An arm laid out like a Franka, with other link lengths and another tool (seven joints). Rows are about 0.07 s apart.
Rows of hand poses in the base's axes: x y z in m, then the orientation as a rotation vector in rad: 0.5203 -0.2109 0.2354 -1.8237 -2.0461 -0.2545; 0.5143 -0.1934 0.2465 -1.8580 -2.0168 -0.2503; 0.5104 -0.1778 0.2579 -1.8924 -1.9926 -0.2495; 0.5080 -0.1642 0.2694 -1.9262 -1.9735 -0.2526; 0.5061 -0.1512 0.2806 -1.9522 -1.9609 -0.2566; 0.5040 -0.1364 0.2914 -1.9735 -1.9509 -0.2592; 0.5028 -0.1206 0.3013 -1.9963 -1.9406 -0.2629; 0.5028 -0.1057 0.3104 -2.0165 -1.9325 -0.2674; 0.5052 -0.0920 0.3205 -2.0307 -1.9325 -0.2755; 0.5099 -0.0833 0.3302 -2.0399 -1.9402 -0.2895; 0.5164 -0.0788 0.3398 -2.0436 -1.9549 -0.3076; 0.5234 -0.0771 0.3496 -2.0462 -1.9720 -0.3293; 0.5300 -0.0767 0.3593 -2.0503 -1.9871 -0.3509; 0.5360 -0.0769 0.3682 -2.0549 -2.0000 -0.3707; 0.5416 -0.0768 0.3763 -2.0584 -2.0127 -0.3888; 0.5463 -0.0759 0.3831 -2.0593 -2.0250 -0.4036; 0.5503 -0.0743 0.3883 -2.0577 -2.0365 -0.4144
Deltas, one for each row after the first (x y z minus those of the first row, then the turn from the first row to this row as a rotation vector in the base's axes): -0.0060 0.0175 0.0111 -0.0055 0.0076 -0.0309; -0.0099 0.0331 0.0225 -0.0124 0.0098 -0.0603; -0.0123 0.0467 0.0340 -0.0199 0.0068 -0.0876; -0.0142 0.0597 0.0452 -0.0260 0.0021 -0.1080; -0.0163 0.0745 0.0560 -0.0316 -0.0017 -0.1244; -0.0175 0.0903 0.0659 -0.0375 -0.0066 -0.1418; -0.0175 0.1052 0.0750 -0.0428 -0.0123 -0.1569; -0.0151 0.1189 0.0851 -0.0468 -0.0222 -0.1657; -0.0104 0.1276 0.0948 -0.0491 -0.0377 -0.1693; -0.0039 0.1321 0.1044 -0.0497 -0.0572 -0.1675; 0.0031 0.1338 0.1142 -0.0494 -0.0795 -0.1646; 0.0097 0.1342 0.1239 -0.0493 -0.1012 -0.1634; 0.0157 0.1340 0.1328 -0.0494 -0.1209 -0.1631; 0.0213 0.1341 0.1409 -0.0496 -0.1392 -0.1621; 0.0260 0.1350 0.1477 -0.0497 -0.1545 -0.1595; 0.0300 0.1366 0.1529 -0.0498 -0.1662 -0.1554
